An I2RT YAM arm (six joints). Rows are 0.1 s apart.
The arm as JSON. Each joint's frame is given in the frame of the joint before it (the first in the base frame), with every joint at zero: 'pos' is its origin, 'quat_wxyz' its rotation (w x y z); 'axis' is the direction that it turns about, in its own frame. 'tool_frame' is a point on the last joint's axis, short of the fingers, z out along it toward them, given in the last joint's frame.
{
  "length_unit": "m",
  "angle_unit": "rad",
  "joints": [
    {
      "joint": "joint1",
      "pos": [
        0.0,
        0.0,
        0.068
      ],
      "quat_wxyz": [
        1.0,
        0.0,
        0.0,
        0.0
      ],
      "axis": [
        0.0,
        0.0,
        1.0
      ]
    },
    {
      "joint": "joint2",
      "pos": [
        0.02,
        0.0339,
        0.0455
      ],
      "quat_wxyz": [
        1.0,
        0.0,
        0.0,
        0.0
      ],
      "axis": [
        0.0,
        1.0,
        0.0
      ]
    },
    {
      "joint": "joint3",
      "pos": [
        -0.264,
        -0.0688,
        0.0
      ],
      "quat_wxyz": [
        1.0,
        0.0,
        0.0,
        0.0
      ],
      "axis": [
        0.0,
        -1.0,
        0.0
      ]
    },
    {
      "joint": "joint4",
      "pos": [
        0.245,
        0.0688,
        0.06
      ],
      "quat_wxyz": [
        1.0,
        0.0,
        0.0,
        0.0
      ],
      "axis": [
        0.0,
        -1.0,
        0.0
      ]
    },
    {
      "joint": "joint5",
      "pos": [
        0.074,
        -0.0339,
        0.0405
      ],
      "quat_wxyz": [
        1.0,
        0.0,
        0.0,
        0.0
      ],
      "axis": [
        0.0,
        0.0,
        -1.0
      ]
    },
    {
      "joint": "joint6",
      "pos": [
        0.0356,
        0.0,
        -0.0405
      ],
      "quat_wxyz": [
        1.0,
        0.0,
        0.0,
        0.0
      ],
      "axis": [
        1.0,
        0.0,
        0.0
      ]
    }
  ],
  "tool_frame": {
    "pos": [
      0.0,
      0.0,
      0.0
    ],
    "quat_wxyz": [
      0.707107,
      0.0,
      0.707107,
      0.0
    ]
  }
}
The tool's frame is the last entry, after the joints.
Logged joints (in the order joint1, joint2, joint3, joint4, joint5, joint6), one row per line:
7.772 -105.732 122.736 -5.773 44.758 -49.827
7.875 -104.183 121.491 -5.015 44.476 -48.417
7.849 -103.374 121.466 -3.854 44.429 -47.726
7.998 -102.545 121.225 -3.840 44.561 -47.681
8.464 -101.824 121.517 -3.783 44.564 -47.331
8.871 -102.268 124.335 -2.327 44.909 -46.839
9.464 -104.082 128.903 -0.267 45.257 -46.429
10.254 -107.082 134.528 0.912 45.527 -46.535
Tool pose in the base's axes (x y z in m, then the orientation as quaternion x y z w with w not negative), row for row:
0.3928 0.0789 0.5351 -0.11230 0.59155 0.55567 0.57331
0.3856 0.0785 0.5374 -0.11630 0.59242 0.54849 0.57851
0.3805 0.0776 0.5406 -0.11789 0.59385 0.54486 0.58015
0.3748 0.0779 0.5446 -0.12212 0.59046 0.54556 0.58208
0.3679 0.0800 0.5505 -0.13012 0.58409 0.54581 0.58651
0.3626 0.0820 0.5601 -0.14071 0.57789 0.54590 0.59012
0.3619 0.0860 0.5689 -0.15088 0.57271 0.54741 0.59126
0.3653 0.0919 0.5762 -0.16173 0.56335 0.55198 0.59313
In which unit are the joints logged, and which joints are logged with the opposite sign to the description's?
The joints are logged in degrees. Opposite sign: joint2, joint4, joint5, joint6.
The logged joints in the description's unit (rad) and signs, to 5 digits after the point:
0.13565 1.84537 2.14215 0.10076 -0.78117 0.86965
0.13744 1.81834 2.12042 0.08753 -0.77625 0.84504
0.13699 1.80422 2.11998 0.06726 -0.77543 0.83298
0.13959 1.78975 2.11578 0.06702 -0.77774 0.83219
0.14772 1.77716 2.12087 0.06603 -0.77779 0.82608
0.15483 1.78491 2.17006 0.04061 -0.78381 0.81749
0.16518 1.81657 2.24978 0.00466 -0.78988 0.81034
0.17897 1.86893 2.34796 -0.01592 -0.79460 0.81219

